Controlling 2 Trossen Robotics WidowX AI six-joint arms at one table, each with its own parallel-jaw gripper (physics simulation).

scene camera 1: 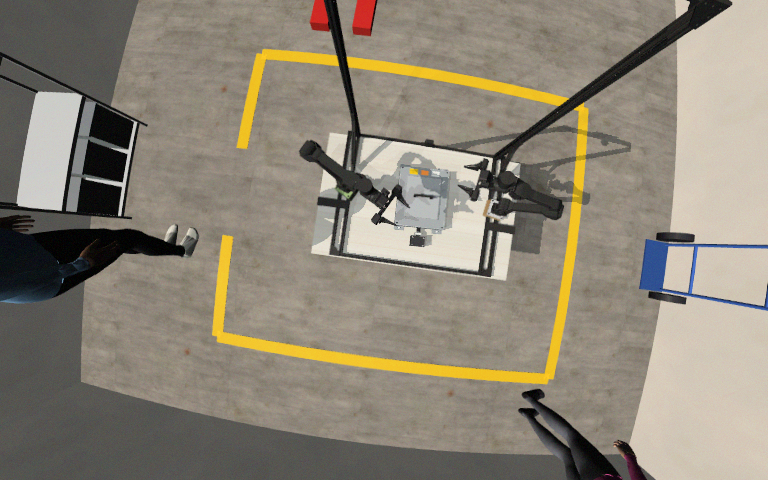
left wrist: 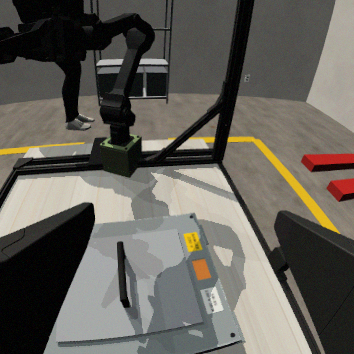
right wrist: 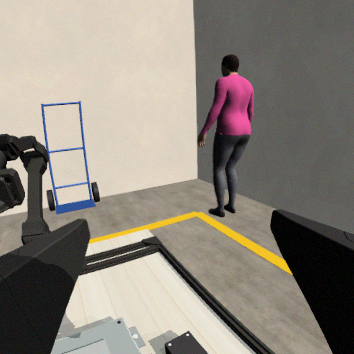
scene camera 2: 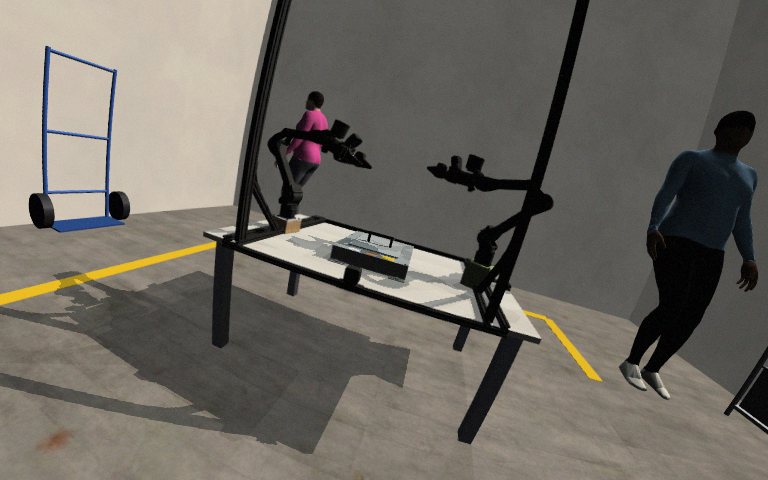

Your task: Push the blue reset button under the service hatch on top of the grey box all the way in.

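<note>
The grey box [scene camera 1: 446, 195] [scene camera 2: 368, 262] [left wrist: 225, 327] [right wrist: 122, 337] lies on the table. Its service hatch [scene camera 1: 429, 213] [left wrist: 165, 315] [right wrist: 82, 347] lies flat and closed, with an upright black handle [scene camera 1: 423, 195] [scene camera 2: 380, 240] [left wrist: 122, 275]. The blue reset button does not show in any view. My left gripper [scene camera 1: 463, 177] [scene camera 2: 370, 166] [left wrist: 187, 216] is open and empty, high above the table beyond the box's right side in scene camera 1. My right gripper [scene camera 1: 400, 215] [scene camera 2: 429, 168] [right wrist: 180, 224] is open and empty, high over the box's left edge there.
Yellow, orange and white labels [left wrist: 202, 270] line one box edge. A small black block [scene camera 1: 417, 240] [right wrist: 186, 344] stands beside the box. A black frame [scene camera 1: 419, 264] [scene camera 2: 271, 263] [right wrist: 210, 295] edges the table, with tall posts. The right arm's base is a green block [left wrist: 120, 157].
</note>
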